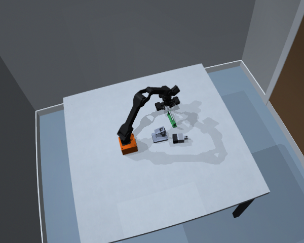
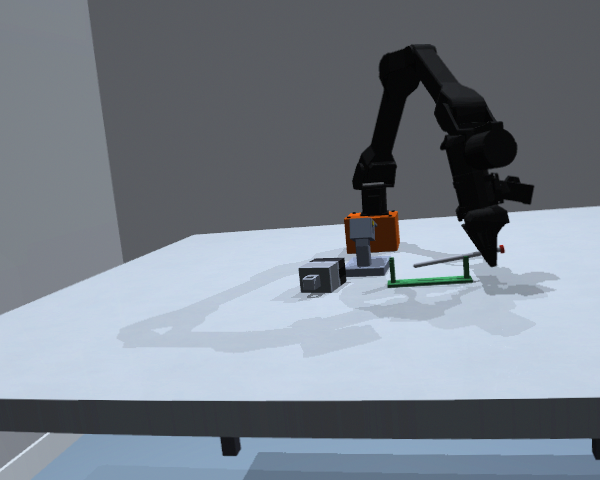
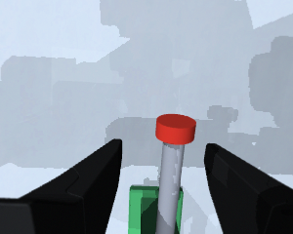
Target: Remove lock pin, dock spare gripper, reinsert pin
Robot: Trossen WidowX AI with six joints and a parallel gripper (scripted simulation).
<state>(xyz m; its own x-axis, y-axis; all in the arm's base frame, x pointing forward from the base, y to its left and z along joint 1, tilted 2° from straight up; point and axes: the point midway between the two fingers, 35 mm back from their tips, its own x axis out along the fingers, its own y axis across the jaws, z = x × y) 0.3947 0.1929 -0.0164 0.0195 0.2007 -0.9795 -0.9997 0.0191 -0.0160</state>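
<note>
Now: the green rack 100 mm to the right of my gripper tip. Also, from my gripper tip: grey mount 130 mm behind, 210 mm to the right, 30 mm above; then dark spare gripper 10 mm behind, 290 mm to the right.
</note>
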